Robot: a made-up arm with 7 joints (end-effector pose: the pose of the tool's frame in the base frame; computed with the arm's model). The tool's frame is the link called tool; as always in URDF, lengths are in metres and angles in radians.
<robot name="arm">
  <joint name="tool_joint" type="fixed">
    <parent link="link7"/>
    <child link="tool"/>
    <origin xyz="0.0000 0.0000 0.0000"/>
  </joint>
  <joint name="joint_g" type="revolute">
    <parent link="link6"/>
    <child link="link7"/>
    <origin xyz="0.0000 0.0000 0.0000"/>
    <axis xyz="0 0 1"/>
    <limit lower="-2.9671" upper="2.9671" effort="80" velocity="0.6"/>
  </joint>
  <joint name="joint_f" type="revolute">
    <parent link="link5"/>
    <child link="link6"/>
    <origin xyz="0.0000 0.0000 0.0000"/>
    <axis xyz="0 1 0"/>
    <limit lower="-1.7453" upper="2.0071" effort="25" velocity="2.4"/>
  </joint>
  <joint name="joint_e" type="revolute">
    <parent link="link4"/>
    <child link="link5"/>
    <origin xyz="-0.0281 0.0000 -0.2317"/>
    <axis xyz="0 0 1"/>
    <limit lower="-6.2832" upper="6.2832" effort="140" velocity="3"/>
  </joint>
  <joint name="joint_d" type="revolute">
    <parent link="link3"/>
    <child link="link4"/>
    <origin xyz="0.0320 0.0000 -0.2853"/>
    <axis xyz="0 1 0"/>
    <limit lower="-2.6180" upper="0.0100" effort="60" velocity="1"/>
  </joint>
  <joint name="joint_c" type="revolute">
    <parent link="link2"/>
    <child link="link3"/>
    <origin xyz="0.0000 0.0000 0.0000"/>
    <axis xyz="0 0 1"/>
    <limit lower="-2.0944" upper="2.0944" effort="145" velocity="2.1"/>
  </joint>
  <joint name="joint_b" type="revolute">
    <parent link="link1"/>
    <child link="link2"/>
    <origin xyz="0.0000 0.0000 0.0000"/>
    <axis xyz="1 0 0"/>
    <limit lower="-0.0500" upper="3.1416" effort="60" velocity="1.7"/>
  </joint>
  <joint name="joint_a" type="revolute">
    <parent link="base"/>
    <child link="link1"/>
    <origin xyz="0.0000 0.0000 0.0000"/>
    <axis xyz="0 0.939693 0.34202"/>
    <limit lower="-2.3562" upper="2.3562" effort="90" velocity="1.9"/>
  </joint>
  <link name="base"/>
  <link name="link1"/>
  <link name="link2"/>
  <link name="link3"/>
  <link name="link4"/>
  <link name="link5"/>
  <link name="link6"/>
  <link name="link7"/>
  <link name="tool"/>
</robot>
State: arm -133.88 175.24 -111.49 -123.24 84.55 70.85 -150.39
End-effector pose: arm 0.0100 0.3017 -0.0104 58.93 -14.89 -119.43
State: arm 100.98 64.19 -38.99 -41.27 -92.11 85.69 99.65
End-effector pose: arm -0.4312 0.2594 0.0455 59.34 22.88 -81.69
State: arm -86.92 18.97 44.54 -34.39 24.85 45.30 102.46
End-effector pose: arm 0.4987 0.0588 0.0990 -103.14 -12.26 98.47
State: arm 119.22 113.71 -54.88 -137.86 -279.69 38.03 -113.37
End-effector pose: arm -0.1994 0.1433 0.0247 -114.30 24.30 -46.83
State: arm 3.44 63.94 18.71 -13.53 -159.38 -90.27 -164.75
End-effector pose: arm 0.0341 0.4738 -0.2128 32.57 46.63 77.80
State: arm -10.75 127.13 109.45 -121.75 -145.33 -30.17 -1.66
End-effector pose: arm -0.1310 0.0174 0.2776 -123.36 -74.23 -45.09
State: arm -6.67 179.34 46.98 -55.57 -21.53 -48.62 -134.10
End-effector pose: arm 0.0864 -0.1510 0.4537 -40.57 -73.64 -6.02
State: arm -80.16 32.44 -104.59 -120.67 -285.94 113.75 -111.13
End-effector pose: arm 0.2239 -0.1446 -0.1608 10.36 -64.84 124.26
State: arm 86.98 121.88 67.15 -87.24 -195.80 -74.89 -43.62
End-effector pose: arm 0.3081 0.2810 0.0111 47.70 -112.95 41.70
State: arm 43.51 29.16 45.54 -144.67 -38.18 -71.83 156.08
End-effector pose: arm 0.0343 0.1953 -0.0950 -71.34 -58.12 -16.88
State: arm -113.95 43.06 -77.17 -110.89 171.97 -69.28 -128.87
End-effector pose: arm 0.2594 -0.1945 0.1187 32.26 -124.66 -55.35
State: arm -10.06 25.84 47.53 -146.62 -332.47 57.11 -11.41
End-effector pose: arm 0.1379 0.1603 -0.0161 34.69 -106.13 1.18
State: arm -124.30 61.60 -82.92 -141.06 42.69 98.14 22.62
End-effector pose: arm 0.1705 -0.1125 0.1145 65.80 -67.45 -71.49
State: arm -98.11 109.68 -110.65 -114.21 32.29 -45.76 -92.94
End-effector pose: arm 0.2500 0.2205 0.0216 -80.32 75.04 105.17
